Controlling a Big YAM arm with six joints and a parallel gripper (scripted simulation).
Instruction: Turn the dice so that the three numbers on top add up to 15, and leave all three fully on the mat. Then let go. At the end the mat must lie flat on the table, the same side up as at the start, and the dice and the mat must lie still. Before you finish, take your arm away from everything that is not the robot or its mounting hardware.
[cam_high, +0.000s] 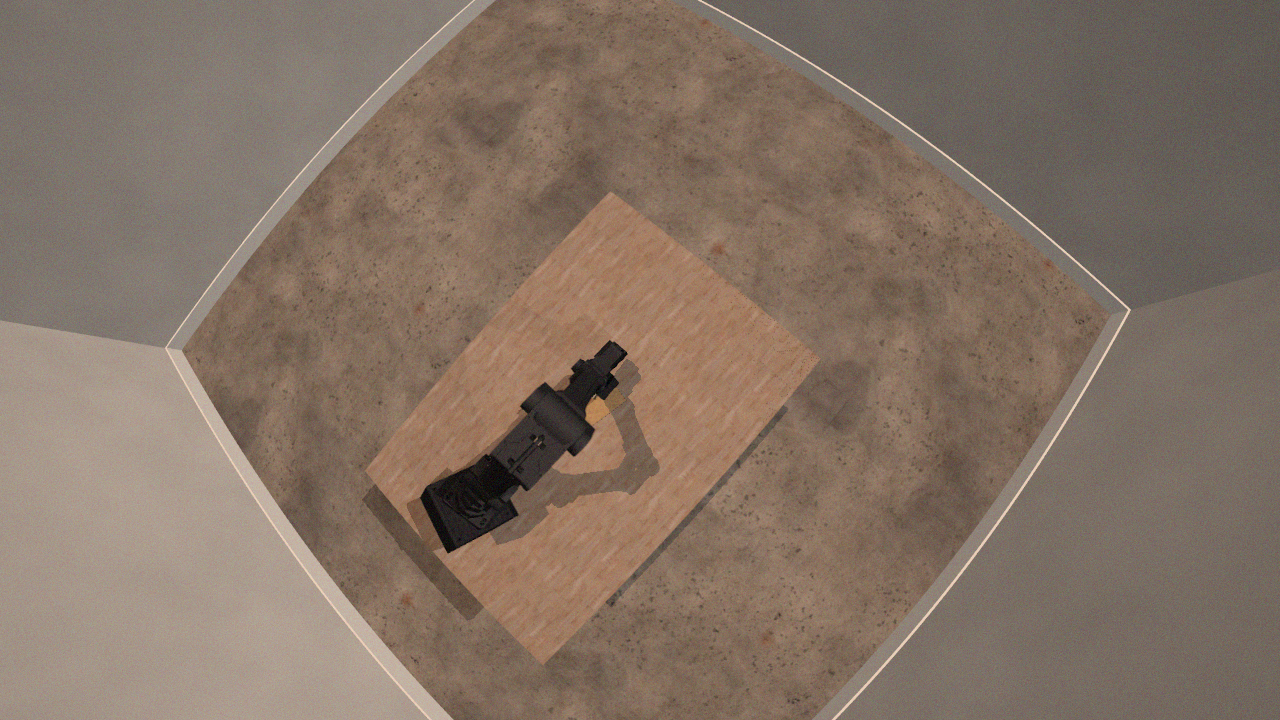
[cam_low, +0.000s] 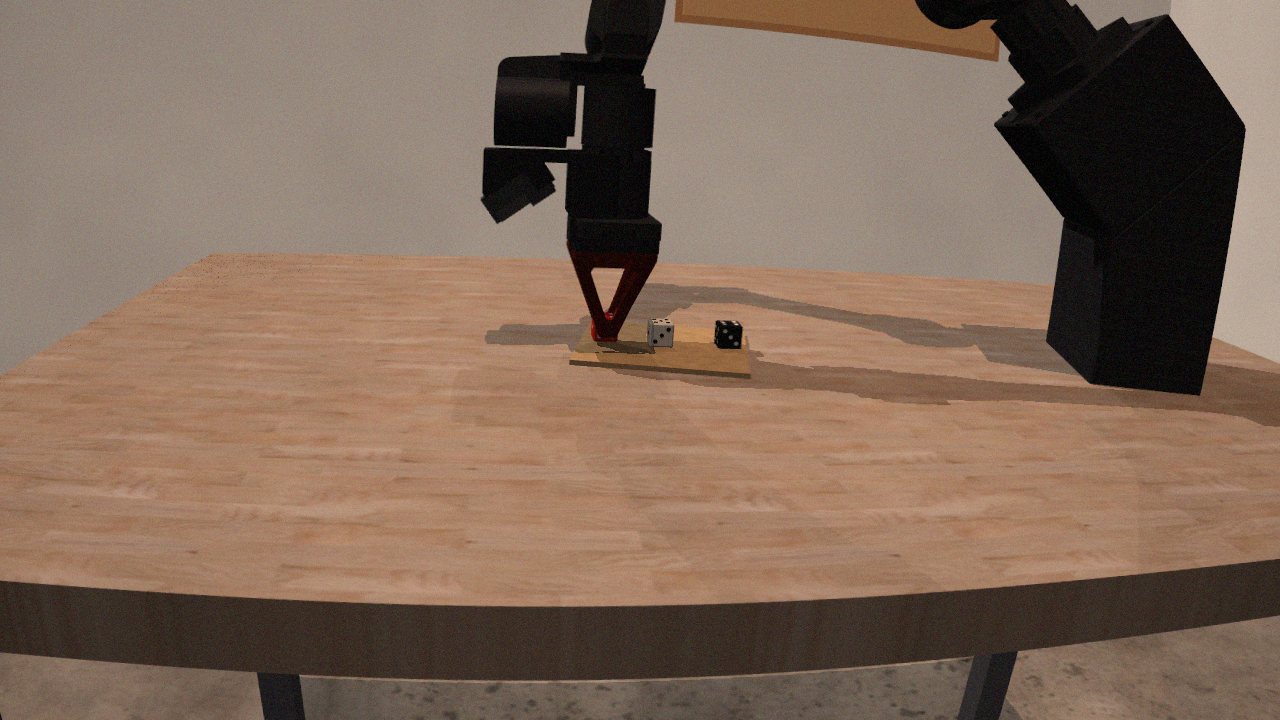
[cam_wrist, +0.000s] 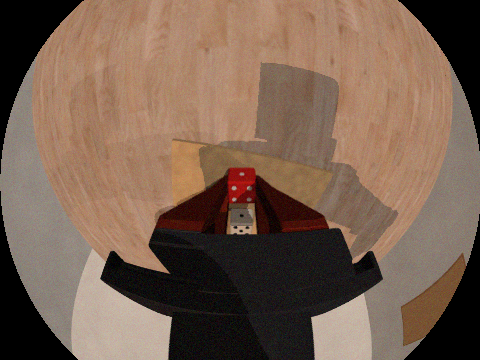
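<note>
My hand is right at the red die. The rest, counted from my hand: tan mat 50 mm behind, 20 mm below, 10 mm to the left; black die 100 mm behind, 30 mm to the left, 10 mm below; white die 40 mm behind, 10 mm to the left, 10 mm below.
</note>
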